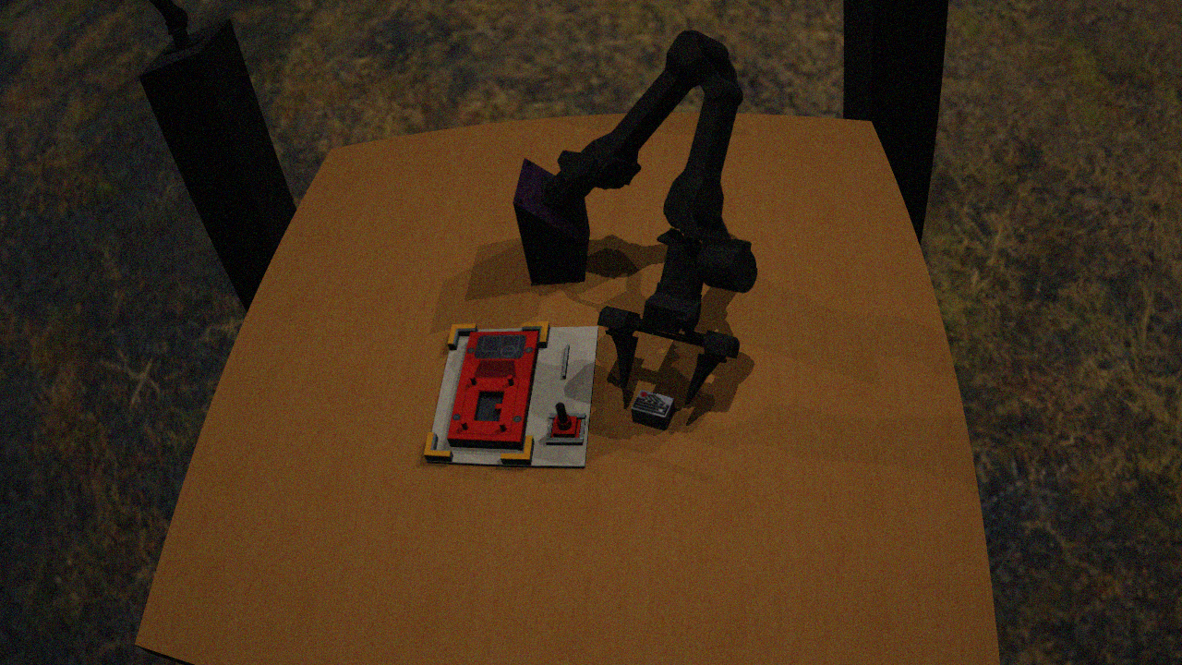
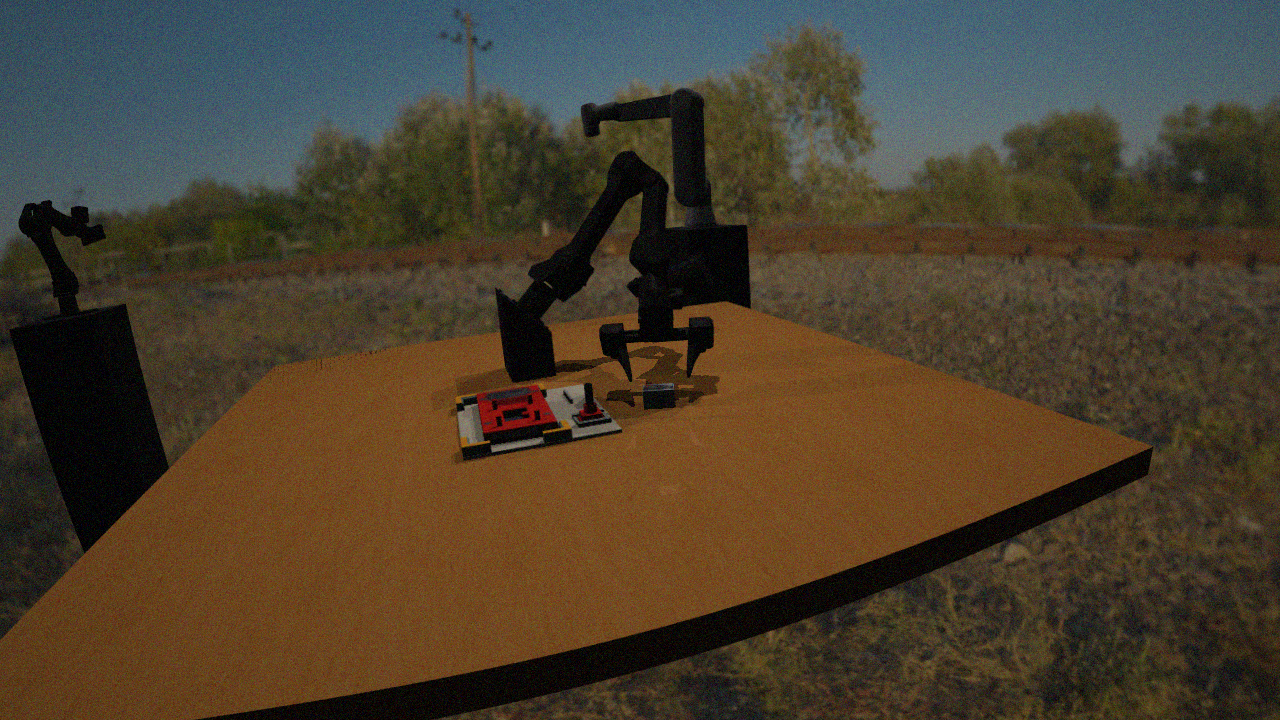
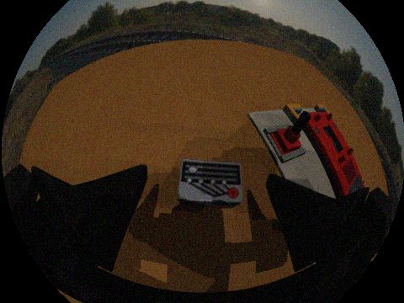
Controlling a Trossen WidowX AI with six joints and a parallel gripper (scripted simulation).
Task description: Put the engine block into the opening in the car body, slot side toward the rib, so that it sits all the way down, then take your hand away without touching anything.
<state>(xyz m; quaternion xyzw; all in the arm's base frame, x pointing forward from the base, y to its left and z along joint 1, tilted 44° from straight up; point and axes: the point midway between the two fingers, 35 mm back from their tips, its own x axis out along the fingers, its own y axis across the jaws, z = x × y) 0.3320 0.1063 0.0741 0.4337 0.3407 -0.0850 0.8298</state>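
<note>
My gripper tip is 3 cm above the engine block, 1 cm to the left of it and 1 cm short of it.
</note>
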